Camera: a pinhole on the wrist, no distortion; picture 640 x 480 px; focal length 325.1 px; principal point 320.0 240.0 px. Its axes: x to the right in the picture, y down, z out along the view. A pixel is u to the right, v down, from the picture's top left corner.
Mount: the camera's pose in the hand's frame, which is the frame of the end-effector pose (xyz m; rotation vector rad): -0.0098 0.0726 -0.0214 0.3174 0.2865 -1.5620
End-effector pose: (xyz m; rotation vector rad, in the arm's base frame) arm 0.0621 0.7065 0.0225 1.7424 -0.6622 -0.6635
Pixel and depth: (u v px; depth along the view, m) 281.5 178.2 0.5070
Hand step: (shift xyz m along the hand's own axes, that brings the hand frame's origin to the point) -0.1166 -0.0602 0.4694
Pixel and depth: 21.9 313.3 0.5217
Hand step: 0.1006 0.3187 0.6435
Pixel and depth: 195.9 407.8 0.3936
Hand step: 0.1861 0.0612 0.4032
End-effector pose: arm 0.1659 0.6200 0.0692 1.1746 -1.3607 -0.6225
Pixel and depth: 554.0 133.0 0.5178
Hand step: -0.1944 -0.4642 0.3159
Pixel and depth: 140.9 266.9 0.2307
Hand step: 0.0054 0.1037 0.2404
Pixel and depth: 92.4 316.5 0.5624
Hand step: 0.1137 0.2248 0.6497
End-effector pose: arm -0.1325 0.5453 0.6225 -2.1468 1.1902 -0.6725
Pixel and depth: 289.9 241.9 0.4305
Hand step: -0.0162 -0.0518 0.3926
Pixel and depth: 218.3 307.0 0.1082
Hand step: 0.0104 0.0631 0.0920
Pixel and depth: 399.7 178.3 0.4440
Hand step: -0.1045 -0.1933 0.3479
